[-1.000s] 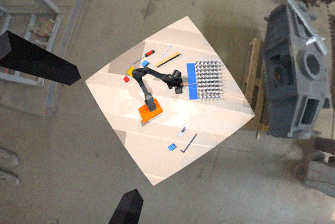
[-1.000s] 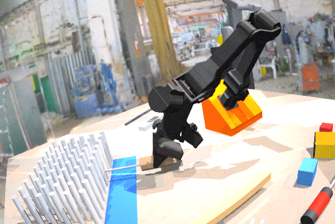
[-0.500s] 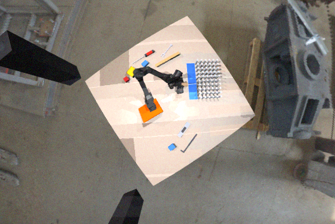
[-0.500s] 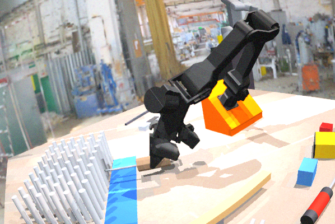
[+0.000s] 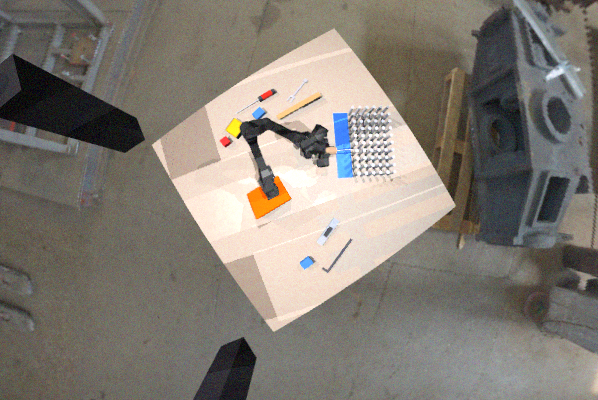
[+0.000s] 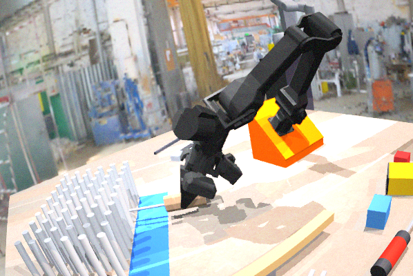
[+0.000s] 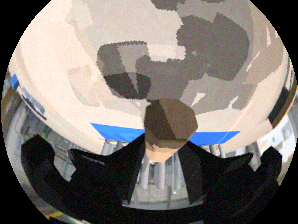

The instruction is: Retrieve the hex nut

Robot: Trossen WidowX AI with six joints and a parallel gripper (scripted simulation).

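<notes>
Right now my gripper tip is 90 mm short of the blue taped strip and 30 mm above it. The rest, counted from my gripper tip: wrench (20 mm ahead, 390 mm to the left, 30 mm below); then hook tool (90 mm ahead, 40 mm to the right); then hex nut (230 mm ahead, 110 mm to the right, 30 mm below).
</notes>
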